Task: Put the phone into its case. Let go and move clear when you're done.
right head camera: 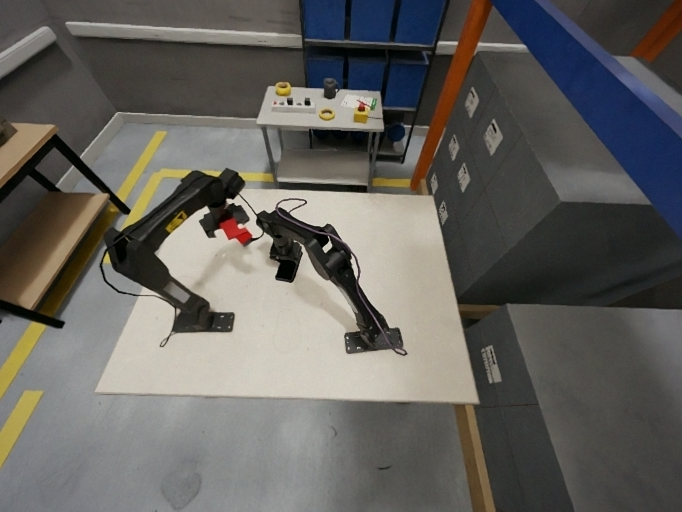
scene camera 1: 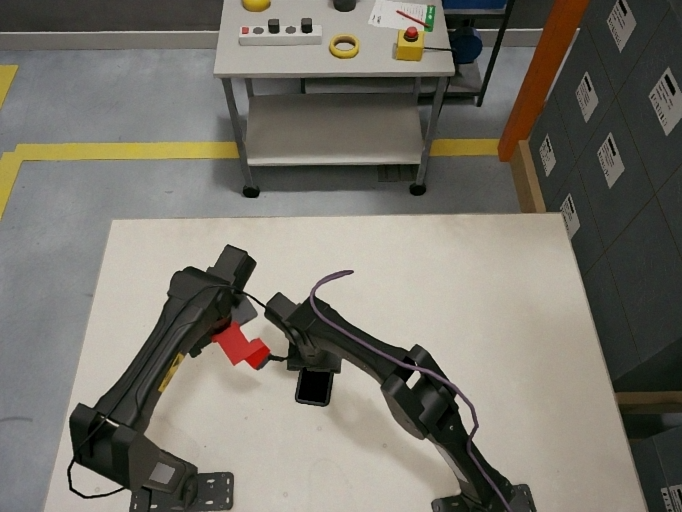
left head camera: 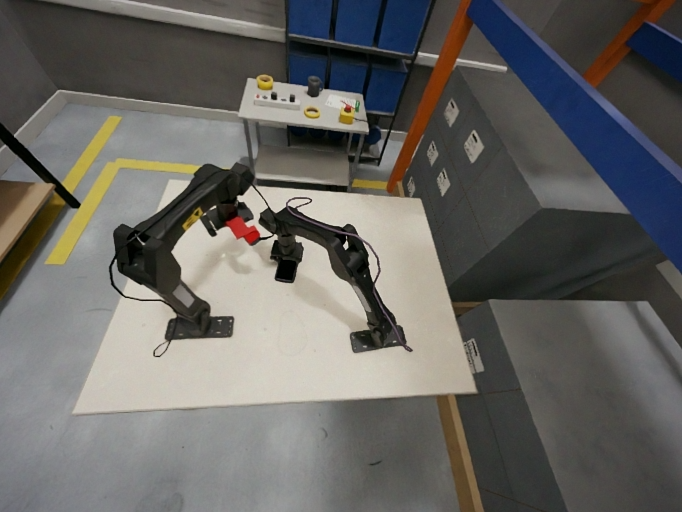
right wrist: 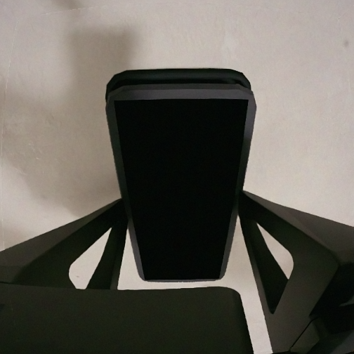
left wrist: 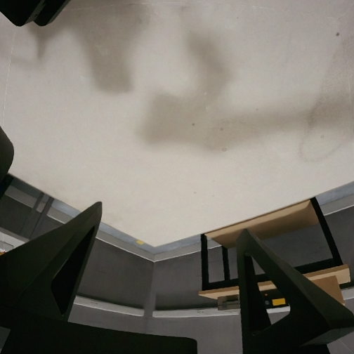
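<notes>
The phone [left head camera: 285, 271] [right head camera: 285, 270] [scene camera 1: 314, 386] [right wrist: 182, 175] is a flat slab with a black screen and a thin grey frame. My right gripper [right wrist: 180, 202] is shut on its two long sides. In the right wrist view the black case [right wrist: 180, 76] shows its raised rim just beyond the phone's far end. The phone hangs over the case, roughly lined up, and hides most of it. Whether they touch I cannot tell. My left gripper [left head camera: 226, 217] [right head camera: 224, 219] [left wrist: 174, 222] is open and empty, raised above the table at the left.
A red part [left head camera: 242, 228] [right head camera: 235, 230] [scene camera 1: 235, 344] is fixed at the left wrist, close to the right wrist. Cables loop around both arms. Behind the white table [left head camera: 264, 380] [scene camera 1: 495, 264] stands a bench [left head camera: 300, 121] [scene camera 1: 286, 66] with tape, a power strip and a mug.
</notes>
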